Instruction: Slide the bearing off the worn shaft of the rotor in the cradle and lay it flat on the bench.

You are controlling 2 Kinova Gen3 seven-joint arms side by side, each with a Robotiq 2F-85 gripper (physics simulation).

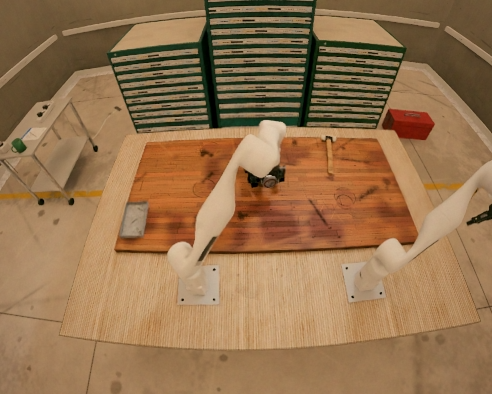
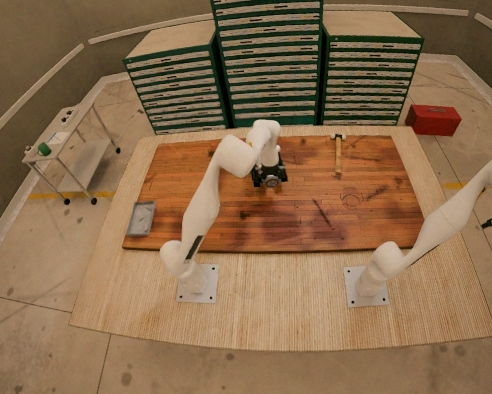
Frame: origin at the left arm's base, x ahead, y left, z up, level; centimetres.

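Seen in the pictures: left gripper, fingertip midpoint: (image 1: pixel 269 182) (image 2: pixel 271 182); right gripper, fingertip midpoint: (image 1: pixel 472 222) (image 2: pixel 488 225); left arm's base, origin of the base link: (image 1: pixel 198 284) (image 2: pixel 197 282); right arm's base, origin of the base link: (image 1: pixel 363 280) (image 2: pixel 366 285).
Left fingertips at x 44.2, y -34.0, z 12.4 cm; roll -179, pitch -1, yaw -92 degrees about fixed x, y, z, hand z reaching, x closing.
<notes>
Offsets run from my left fingertips to a thing's middle. "spot": to the spot under its first point. Level surfaces: height alone.
The rotor {spot: dx +0.3, dy -0.4, dz -0.2 cm} (image 1: pixel 270 182) (image 2: pixel 272 182) in its dark cradle is at the back middle of the wooden board, with a round grey metal end facing the front. My left gripper (image 1: pixel 265 176) (image 2: pixel 270 173) is at the rotor, under the white left wrist. Dark parts show on both sides of the round end, and I cannot separate the fingers from the cradle. Its fingertips are hidden, so its opening cannot be told. The bearing cannot be made out apart from the rotor. My right gripper (image 1: pixel 470 221) (image 2: pixel 485 225) is at the right edge, off the bench and far from the rotor; its opening cannot be told.
A hammer {dx +26.3, dy -38.5, dz -7.8 cm} (image 1: pixel 330 157) (image 2: pixel 338 157) lies at the back right of the board {dz -9.5 cm} (image 1: pixel 175 240) (image 2: pixel 185 241). A grey tray (image 1: pixel 134 220) (image 2: pixel 141 219) is at its left edge. Green drawer cabinets (image 1: pixel 260 122) (image 2: pixel 274 121) stand behind the bench. The left arm crosses above the board.
</notes>
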